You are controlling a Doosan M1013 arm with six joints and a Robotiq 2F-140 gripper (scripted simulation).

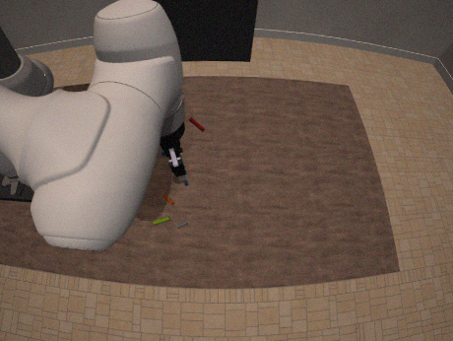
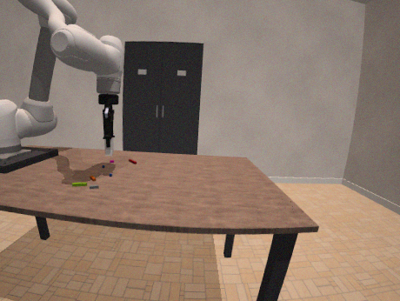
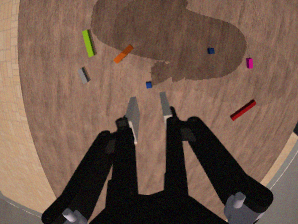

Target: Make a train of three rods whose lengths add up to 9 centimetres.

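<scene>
The grey rod lies 13 cm to the right of my hand, 12 cm below it and 1 cm behind it. Also, from my hand: orange rod: 12 cm below, 6 cm behind, 5 cm to the right; then magenta rod: 20 cm to the left, 12 cm below, 7 cm behind; then lime rod: 12 cm below, 11 cm to the right, 8 cm behind.
</scene>
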